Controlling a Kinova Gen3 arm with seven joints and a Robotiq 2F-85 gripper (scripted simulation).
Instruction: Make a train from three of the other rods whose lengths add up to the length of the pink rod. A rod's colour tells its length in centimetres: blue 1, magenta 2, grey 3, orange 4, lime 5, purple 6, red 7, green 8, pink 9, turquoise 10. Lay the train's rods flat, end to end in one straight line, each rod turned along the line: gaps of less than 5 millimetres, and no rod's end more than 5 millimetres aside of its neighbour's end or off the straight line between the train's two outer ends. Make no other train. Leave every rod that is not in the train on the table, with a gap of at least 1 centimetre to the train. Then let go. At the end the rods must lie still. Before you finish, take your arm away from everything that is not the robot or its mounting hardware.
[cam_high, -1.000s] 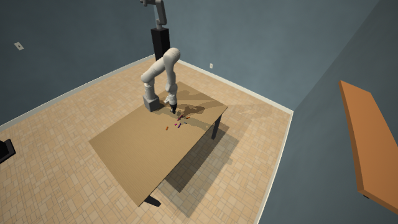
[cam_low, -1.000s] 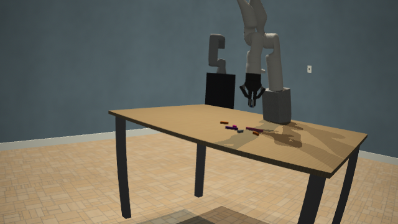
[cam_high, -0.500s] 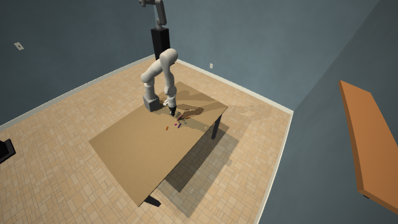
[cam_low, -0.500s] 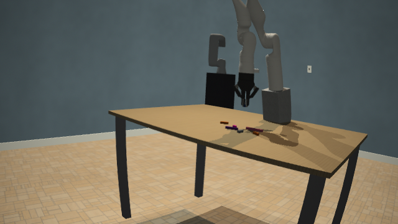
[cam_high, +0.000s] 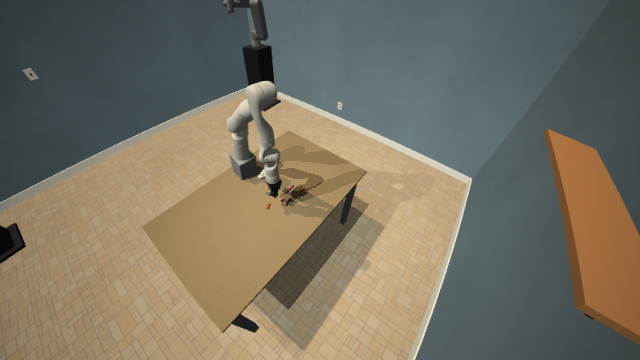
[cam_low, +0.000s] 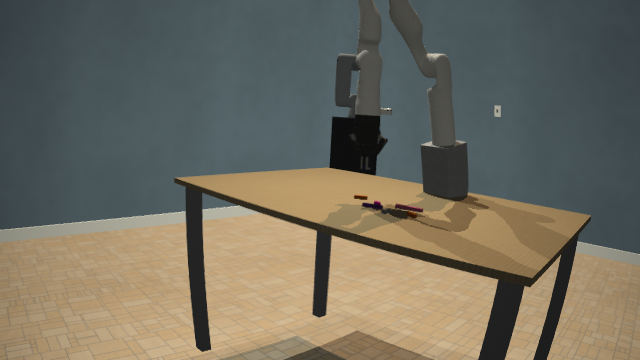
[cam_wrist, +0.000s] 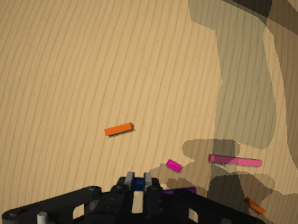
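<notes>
Right now the magenta rod is 5 cm to the left of my hand and 11 cm below it. From my hand the other things lie so: grey rod 7 cm ahead, 13 cm to the left, 11 cm below; then purple rod 4 cm ahead, 6 cm to the left, 11 cm below; then blue rod 1 cm below.
</notes>
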